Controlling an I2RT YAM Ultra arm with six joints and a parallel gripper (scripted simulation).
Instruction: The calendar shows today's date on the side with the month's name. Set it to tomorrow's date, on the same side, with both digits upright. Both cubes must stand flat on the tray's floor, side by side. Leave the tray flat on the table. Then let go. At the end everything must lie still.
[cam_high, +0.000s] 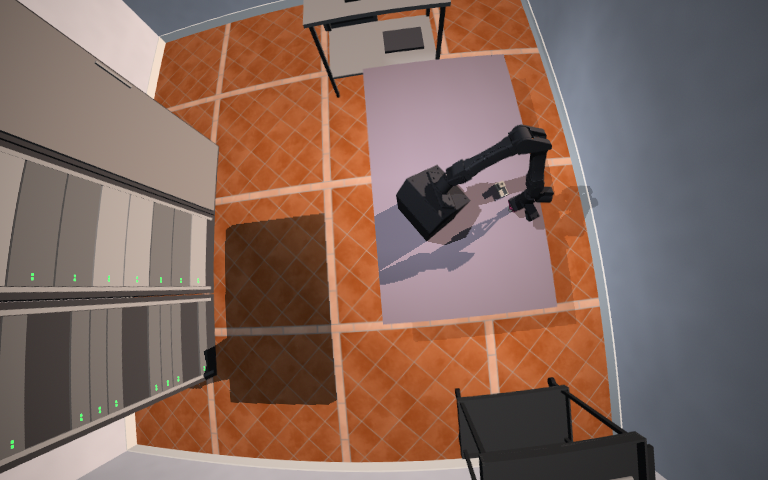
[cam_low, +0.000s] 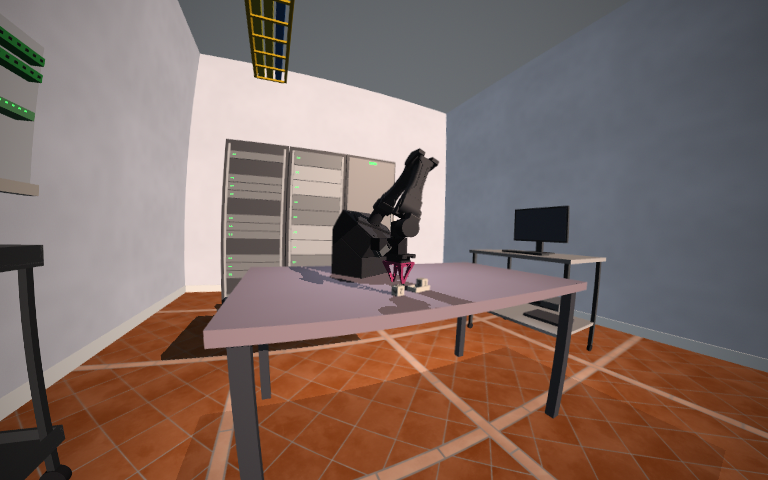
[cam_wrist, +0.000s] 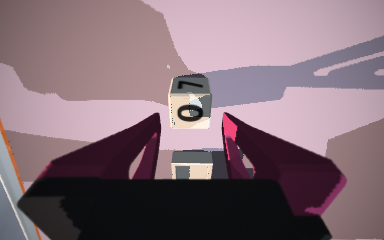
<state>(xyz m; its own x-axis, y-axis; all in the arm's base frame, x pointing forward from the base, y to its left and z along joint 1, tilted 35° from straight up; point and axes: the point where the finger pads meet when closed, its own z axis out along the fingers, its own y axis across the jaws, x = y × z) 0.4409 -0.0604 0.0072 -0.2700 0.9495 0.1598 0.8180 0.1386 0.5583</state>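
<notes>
Now: the cream digit cube 30 mm below my hand. From my hand the other things lie so: cream tray 110 mm to the left, 40 mm below, 40 mm behind.
</notes>
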